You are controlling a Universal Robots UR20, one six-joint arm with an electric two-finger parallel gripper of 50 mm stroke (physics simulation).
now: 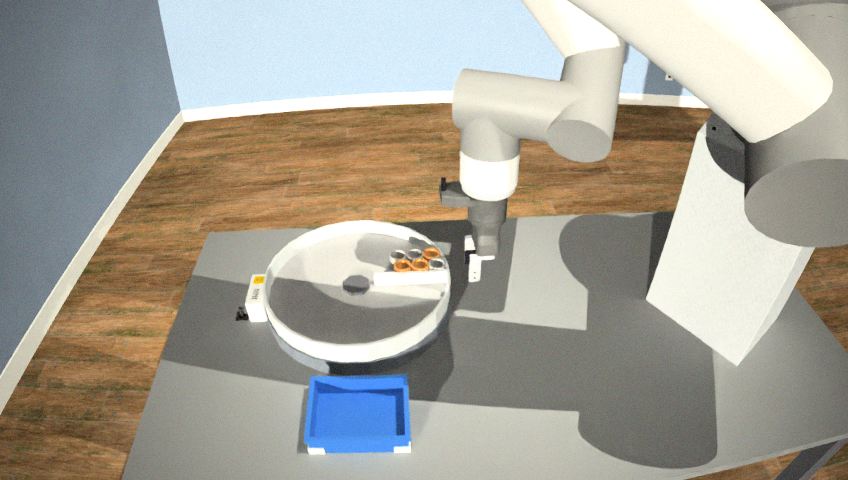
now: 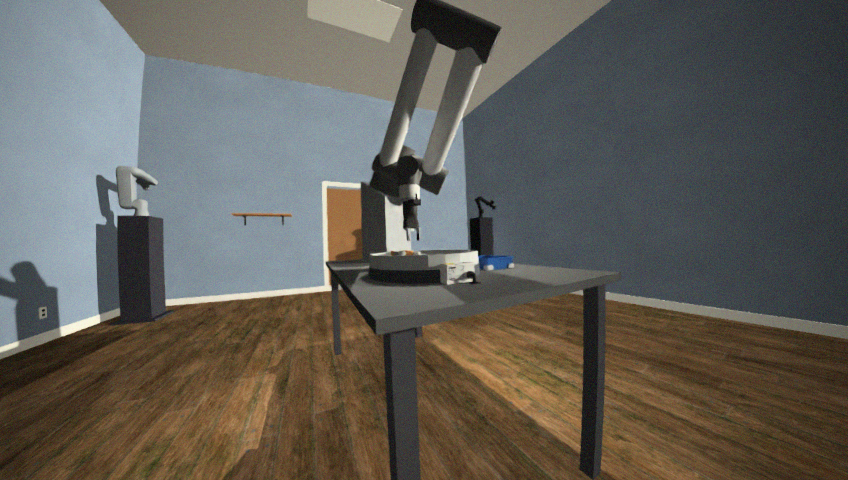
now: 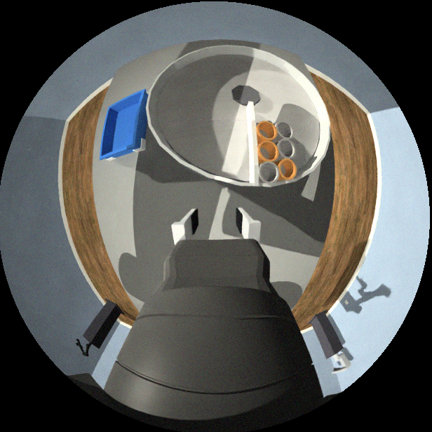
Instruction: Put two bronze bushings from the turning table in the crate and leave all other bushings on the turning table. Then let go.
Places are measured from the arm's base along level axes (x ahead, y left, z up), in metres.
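Pixels of known places: gripper, fingertip midpoint: (image 1: 471,271) (image 2: 413,240); arm's base, origin of the base link: (image 2: 384,190).
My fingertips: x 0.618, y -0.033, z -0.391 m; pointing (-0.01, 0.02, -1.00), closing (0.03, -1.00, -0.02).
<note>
Ahead of a thing's pixels: the offset from my fingertips to its top centre. "spot": to the spot under its first point.
Three bronze bushings stand upright on the turning table (image 1: 357,350) (image 2: 453,258) (image 3: 324,115), grouped with three grey ones. One bronze bushing @(0.143 m ahead, 0.087 m right, 0.046 m down) (image 1: 402,270) (image 3: 260,126) and a second bronze bushing @(0.103 m ahead, 0.087 m right, 0.046 m down) (image 1: 420,270) (image 3: 260,155) are beside the white bar @(spot: 0.126 m ahead, 0.060 m right, 0.065 m down) (image 1: 410,278) (image 3: 251,145). The third bronze bushing @(0.075 m ahead, 0.124 m right, 0.046 m down) (image 1: 431,258) (image 3: 281,172) is near the rim, beside a grey bushing (image 3: 261,175). The blue crate @(0.238 m ahead, 0.266 m left, 0.087 m down) (image 1: 357,443) (image 2: 499,261) (image 3: 141,120) is empty. My gripper (image 1: 471,261) (image 2: 413,236) (image 3: 216,216) is open and empty, above table height, outside the turning table's rim on the robot's side.
A dark hub @(0.249 m ahead, 0.062 m right, 0.076 m down) (image 1: 355,285) (image 3: 246,95) is at the turning table's middle, with the white bar running from it toward the rim. A white control box @(spot: 0.476 m ahead, 0.020 m right, 0.079 m down) (image 1: 256,300) (image 2: 457,272) is at the turning table's far side from the arm. The white robot pedestal (image 1: 714,267) stands on the grey table.
</note>
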